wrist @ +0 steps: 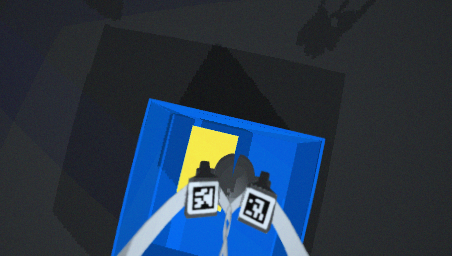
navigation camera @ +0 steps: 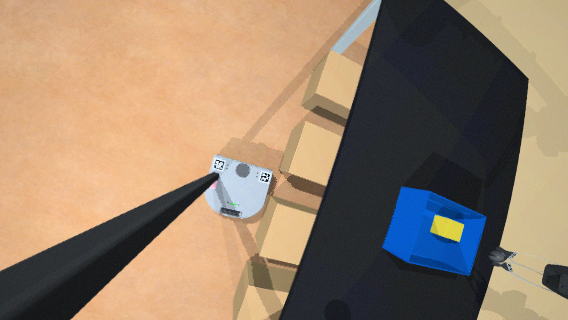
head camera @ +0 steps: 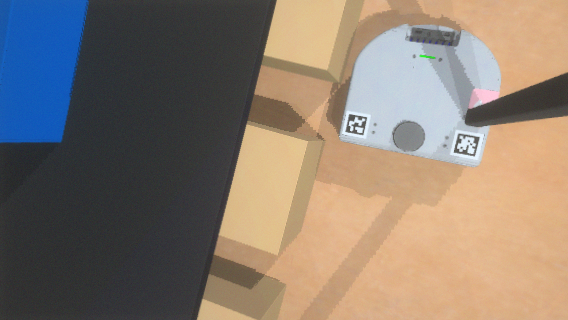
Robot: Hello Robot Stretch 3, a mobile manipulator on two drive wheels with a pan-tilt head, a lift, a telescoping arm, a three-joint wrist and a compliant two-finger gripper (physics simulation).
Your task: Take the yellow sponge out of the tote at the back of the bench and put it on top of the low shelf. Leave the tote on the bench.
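Frame: origin at the robot's base, x ahead, y left, z up, level; centimetres.
Seen in the pictures: gripper, fingertip midpoint: [navigation camera: 490, 254]; robot's base at its link origin: [navigation camera: 241, 169] [head camera: 407, 135].
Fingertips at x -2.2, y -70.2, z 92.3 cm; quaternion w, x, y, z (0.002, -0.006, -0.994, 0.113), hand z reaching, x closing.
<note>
Offsets run from my fingertips to a thing's middle. "pt": to the spot under its first point. Level surfaces: height alone.
The blue tote {dx +1.7, dy +9.7, dz -11.0 cm} [head camera: 35, 75] [navigation camera: 402, 225] [wrist: 307, 170] stands on the dark bench {dz -16.0 cm} [head camera: 150, 150] [navigation camera: 390, 125] [wrist: 400, 175]. The yellow sponge {dx +3.5, dy +1.1, dz -13.5 cm} [navigation camera: 446, 228] [wrist: 207, 145] lies inside the tote. My gripper [navigation camera: 497, 256] [wrist: 234, 172] is shut with its fingertips together and nothing between them. In the wrist view it hangs over the tote and covers the right side of the sponge. In the navigation view it shows apart from the sponge, past the tote's right rim. I cannot make out the low shelf in these views.
Several tan boxes {pt dx +20.6, dy +40.9, dz -65.3 cm} [head camera: 270, 185] [navigation camera: 315, 155] stand along the bench's near edge. My round-fronted base [head camera: 420, 95] [navigation camera: 237, 192] is on the floor close beside them. A pale grey bar [navigation camera: 356, 27] slants out near the bench's edge at the top of the navigation view.
</note>
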